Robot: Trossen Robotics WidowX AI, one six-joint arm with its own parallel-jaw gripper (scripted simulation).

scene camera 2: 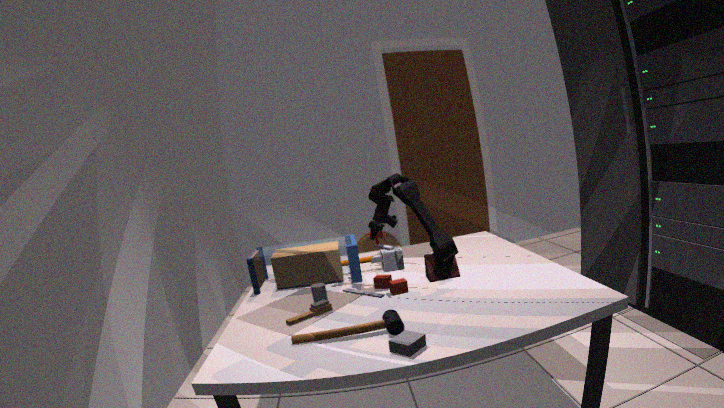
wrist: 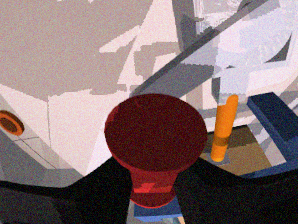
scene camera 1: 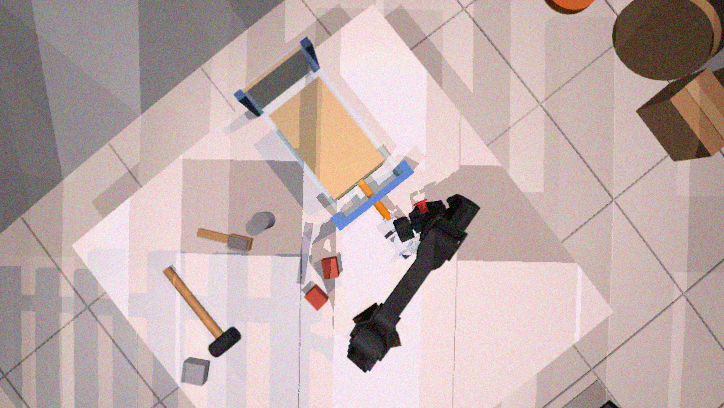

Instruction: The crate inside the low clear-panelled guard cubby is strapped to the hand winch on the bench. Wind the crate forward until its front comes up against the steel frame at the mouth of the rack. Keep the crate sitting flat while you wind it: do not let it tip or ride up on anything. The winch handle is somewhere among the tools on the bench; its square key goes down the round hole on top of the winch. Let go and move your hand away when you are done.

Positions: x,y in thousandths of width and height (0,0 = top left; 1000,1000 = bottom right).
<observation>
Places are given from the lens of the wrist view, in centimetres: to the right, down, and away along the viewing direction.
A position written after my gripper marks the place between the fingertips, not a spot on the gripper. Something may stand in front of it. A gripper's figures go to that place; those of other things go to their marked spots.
my gripper (wrist: 505,658): 0, 3, 10
red knob (wrist: 522,609): 0, 1, 5
</observation>
